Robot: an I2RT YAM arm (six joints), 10 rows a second.
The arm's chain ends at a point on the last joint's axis. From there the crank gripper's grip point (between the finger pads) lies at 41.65 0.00 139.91 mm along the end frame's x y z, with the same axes.
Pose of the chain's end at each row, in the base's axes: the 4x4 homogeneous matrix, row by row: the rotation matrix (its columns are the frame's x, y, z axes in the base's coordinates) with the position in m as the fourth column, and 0 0 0 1 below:
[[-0.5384 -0.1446 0.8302 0.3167], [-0.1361 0.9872 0.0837 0.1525], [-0.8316 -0.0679 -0.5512 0.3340], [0 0 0 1]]
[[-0.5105 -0.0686 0.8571 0.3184], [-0.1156 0.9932 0.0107 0.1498], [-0.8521 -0.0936 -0.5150 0.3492], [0 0 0 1]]
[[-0.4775 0.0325 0.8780 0.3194], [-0.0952 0.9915 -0.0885 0.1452], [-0.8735 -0.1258 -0.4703 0.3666], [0 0 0 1]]
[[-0.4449 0.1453 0.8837 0.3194], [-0.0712 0.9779 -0.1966 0.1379], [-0.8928 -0.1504 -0.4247 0.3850], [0 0 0 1]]
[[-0.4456 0.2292 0.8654 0.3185], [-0.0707 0.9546 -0.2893 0.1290], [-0.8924 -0.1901 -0.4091 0.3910], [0 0 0 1]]
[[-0.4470 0.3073 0.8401 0.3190], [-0.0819 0.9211 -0.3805 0.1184], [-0.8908 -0.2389 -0.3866 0.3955], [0 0 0 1]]
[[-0.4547 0.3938 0.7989 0.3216], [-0.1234 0.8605 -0.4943 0.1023], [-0.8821 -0.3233 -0.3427 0.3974], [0 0 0 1]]
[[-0.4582 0.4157 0.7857 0.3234], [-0.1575 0.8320 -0.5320 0.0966], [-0.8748 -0.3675 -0.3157 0.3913], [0 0 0 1]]
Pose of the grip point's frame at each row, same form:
[[-0.5384 -0.1446 0.8302 0.4104], [-0.1361 0.9872 0.0837 0.1585], [-0.8316 -0.0679 -0.5512 0.2222], [0 0 0 1]]
[[-0.5105 -0.0686 0.8571 0.4171], [-0.1156 0.9932 0.0107 0.1465], [-0.8521 -0.0936 -0.5150 0.2417], [0 0 0 1]]
[[-0.4775 0.0325 0.8780 0.4224], [-0.0952 0.9915 -0.0885 0.1289], [-0.8735 -0.1258 -0.4703 0.2644], [0 0 0 1]]
[[-0.4449 0.1453 0.8837 0.4245], [-0.0712 0.9779 -0.1966 0.1074], [-0.8928 -0.1504 -0.4247 0.2884], [0 0 0 1]]
[[-0.4456 0.2292 0.8654 0.4210], [-0.0707 0.9546 -0.2893 0.0856], [-0.8924 -0.1901 -0.4091 0.2966], [0 0 0 1]]
[[-0.4470 0.3073 0.8401 0.4179], [-0.0819 0.9211 -0.3805 0.0618], [-0.8908 -0.2389 -0.3866 0.3043], [0 0 0 1]]
[[-0.4547 0.3938 0.7989 0.4144], [-0.1234 0.8605 -0.4943 0.0280], [-0.8821 -0.3233 -0.3427 0.3127], [0 0 0 1]]
[[-0.4582 0.4157 0.7857 0.4142], [-0.1575 0.8320 -0.5320 0.0156], [-0.8748 -0.3675 -0.3157 0.3107], [0 0 0 1]]

